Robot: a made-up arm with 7 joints.
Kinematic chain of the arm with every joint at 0, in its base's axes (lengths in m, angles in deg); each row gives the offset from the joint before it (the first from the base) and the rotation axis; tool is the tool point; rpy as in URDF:
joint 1: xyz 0 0 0.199 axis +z
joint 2: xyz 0 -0.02 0.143 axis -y
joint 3: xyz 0 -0.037 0.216 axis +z
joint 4: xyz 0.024 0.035 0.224 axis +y
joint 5: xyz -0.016 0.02 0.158 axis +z
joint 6: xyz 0 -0.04 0.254 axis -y
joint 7: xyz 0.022 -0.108 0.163 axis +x
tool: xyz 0 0 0 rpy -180 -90 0
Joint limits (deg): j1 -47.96..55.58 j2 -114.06..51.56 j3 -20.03..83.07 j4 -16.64..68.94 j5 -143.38..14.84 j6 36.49..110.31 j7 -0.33..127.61
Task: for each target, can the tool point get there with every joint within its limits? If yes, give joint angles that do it. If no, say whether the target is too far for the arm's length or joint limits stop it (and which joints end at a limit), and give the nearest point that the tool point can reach.
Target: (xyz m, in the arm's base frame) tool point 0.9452 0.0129 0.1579
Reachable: yes | joints -16.26 -92.30 55.21 54.94 -61.12 44.23 49.45
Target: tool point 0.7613 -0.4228 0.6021
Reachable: yes | joints -34.74 -87.22 13.11 -1.89 -80.32 86.24 53.00
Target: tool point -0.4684 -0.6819 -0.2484
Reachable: no: joint limits stop it (at a limit: joint 1, joint 2, joint 3, joint 4, joint 5, joint 6) | nearest point 0.0473 -0.5573 -0.3547 | short by 0.541 m
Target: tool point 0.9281 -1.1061 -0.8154
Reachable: no: too far | nearest point 0.5293 -0.6309 -0.2634 | short by 0.830 m
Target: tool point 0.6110 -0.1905 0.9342
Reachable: yes | joints -31.87 -58.97 64.06 24.93 -113.68 102.94 20.39
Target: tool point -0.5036 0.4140 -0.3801
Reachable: no: joint limits stop it (at a limit: joint 1, joint 2, joint 4, joint 5) | nearest point -0.0634 0.5334 -0.2436 | short by 0.476 m
